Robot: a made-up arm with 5 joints.
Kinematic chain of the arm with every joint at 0, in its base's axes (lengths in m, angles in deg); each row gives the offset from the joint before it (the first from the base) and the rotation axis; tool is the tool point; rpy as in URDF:
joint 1: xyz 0 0 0.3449 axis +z
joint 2: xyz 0 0 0 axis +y
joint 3: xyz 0.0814 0 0.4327 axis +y
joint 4: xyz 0.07 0 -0.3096 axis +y
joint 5: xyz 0.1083 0 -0.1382 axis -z
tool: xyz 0 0 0 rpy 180 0 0
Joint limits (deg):
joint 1: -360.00..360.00
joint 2: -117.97..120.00
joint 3: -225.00..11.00
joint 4: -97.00..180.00
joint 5: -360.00..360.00
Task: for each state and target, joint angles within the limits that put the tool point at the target. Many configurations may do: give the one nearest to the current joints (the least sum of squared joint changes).
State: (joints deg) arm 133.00 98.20 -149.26 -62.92 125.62
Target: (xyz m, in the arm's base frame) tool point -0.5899 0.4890 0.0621
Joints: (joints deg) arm 140.34 106.24 -143.84 -56.95 125.62
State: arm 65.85 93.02 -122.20 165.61 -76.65
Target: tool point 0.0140 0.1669 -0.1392
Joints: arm 85.21 120.00 -100.64 150.97 -76.65
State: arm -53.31 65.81 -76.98 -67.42 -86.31
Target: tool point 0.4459 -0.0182 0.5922
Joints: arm -2.34 18.65 -31.70 -97.00 -86.31
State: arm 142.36 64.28 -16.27 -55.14 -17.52
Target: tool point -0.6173 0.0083 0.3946
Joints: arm 179.23 37.84 -47.29 -59.63 -17.52
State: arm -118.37 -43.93 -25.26 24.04 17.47
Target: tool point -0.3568 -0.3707 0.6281
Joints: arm -133.91 -4.45 -51.54 17.02 17.47
